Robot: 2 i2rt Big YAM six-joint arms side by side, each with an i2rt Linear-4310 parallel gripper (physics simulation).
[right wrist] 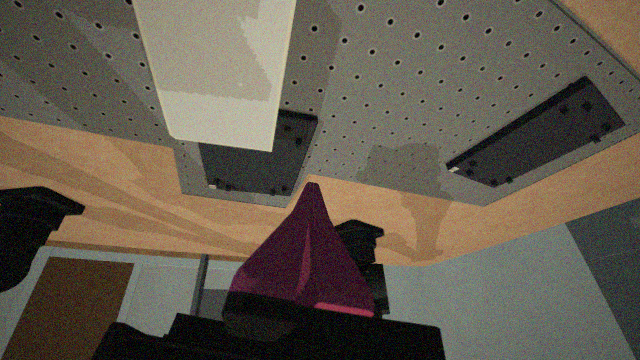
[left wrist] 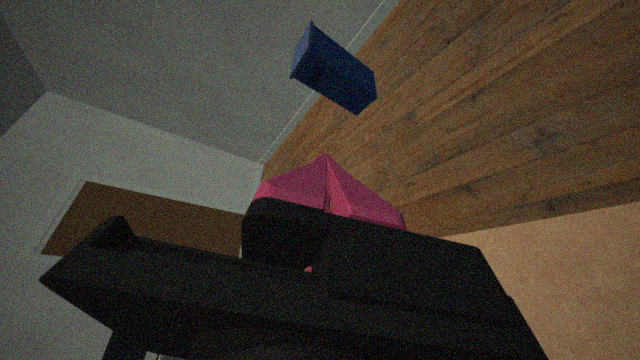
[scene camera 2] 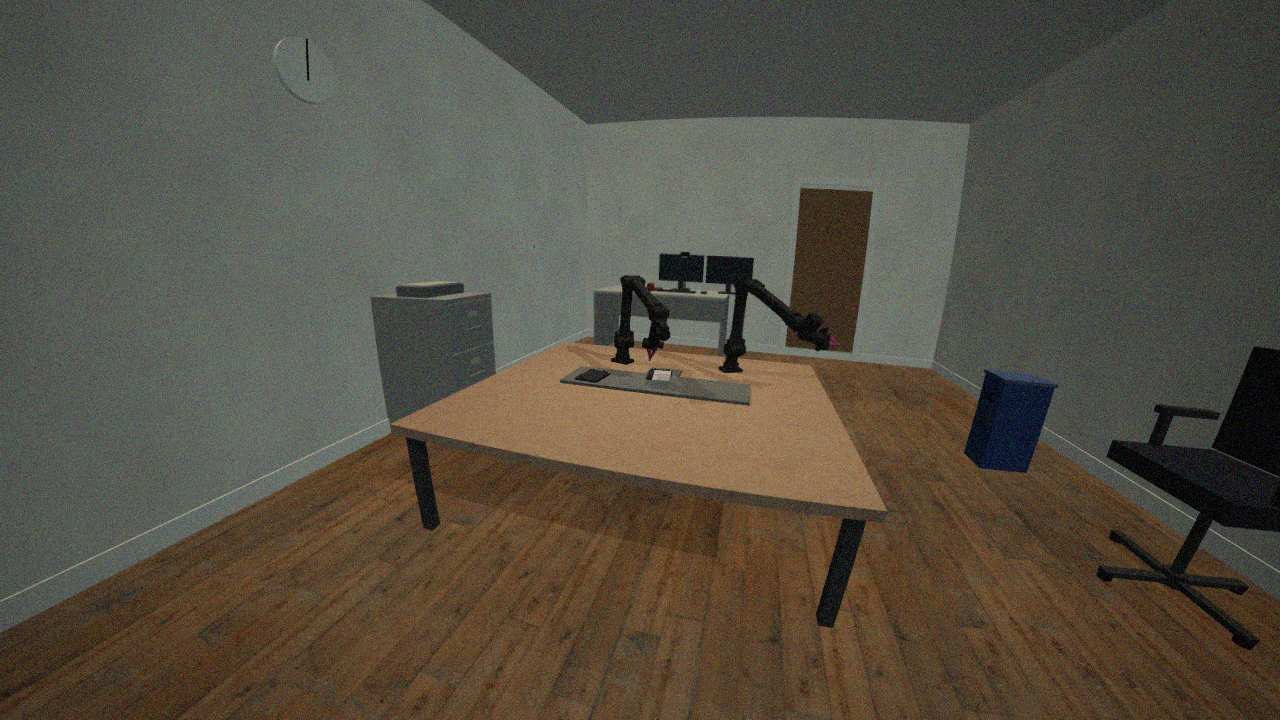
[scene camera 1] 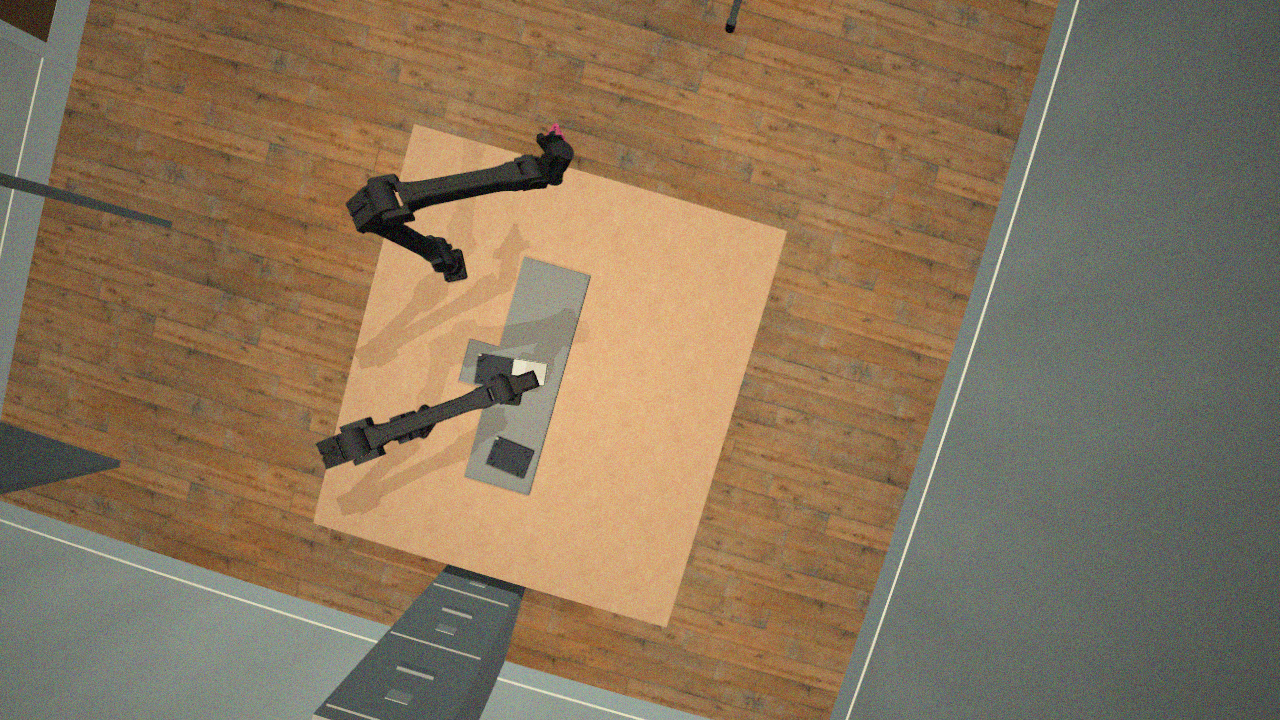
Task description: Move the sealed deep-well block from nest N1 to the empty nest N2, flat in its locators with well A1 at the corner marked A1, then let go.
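Places are measured from the left arm's base along level axes (x ahead, y left, z up), in metres.
Where they show: left gripper, fingertip midpoint: (left wrist: 322, 162) (scene camera 2: 839, 345) (scene camera 1: 555, 124); right gripper, fingertip midpoint: (right wrist: 310, 188) (scene camera 2: 649, 360); left arm's base at its link origin: (right wrist: 41, 199) (scene camera 2: 730, 370) (scene camera 1: 454, 266); right arm's base at its link origin: (right wrist: 356, 229) (scene camera 2: 622, 361).
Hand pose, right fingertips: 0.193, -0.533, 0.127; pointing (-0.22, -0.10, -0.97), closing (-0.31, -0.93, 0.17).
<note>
Each offset is from my right fingertips to the top centre of the thing, as dx, dy, dz. Level surfaces: height alone.
The block {+0.035, +0.056, -0.060} (scene camera 1: 529, 372) (scene camera 2: 662, 375) (right wrist: 220, 65) shows a pale, flat top. It overlaps one dark nest plate {-0.103, +0.083, -0.092} (scene camera 1: 491, 367) (right wrist: 255, 170) in these views; its seating and well A1 cannot be made out. A second dark nest plate {-0.124, -0.266, -0.092} (scene camera 1: 510, 457) (scene camera 2: 592, 376) (right wrist: 540, 135) has small locators and carries no block. Which is N1 or N2 is unreadable. My right gripper (scene camera 2: 651, 354) (right wrist: 310, 188) is shut and empty, above the board near the block; its fingertips are hidden in scene camera 1. My left gripper (scene camera 1: 556, 131) (scene camera 2: 833, 341) (left wrist: 322, 162) is shut and empty, far from the block.
The grey perforated board {dz -0.114} (scene camera 1: 550, 291) (scene camera 2: 716, 391) (right wrist: 380, 95) lies on the wooden table {dz -0.127} (scene camera 1: 662, 402) (scene camera 2: 626, 438). The left arm (scene camera 1: 465, 185) reaches toward the table's upper edge. The right arm (scene camera 1: 429, 410) passes over the board beside the block. A blue bin (scene camera 2: 1009, 420) (left wrist: 337, 70) stands on the floor.
</note>
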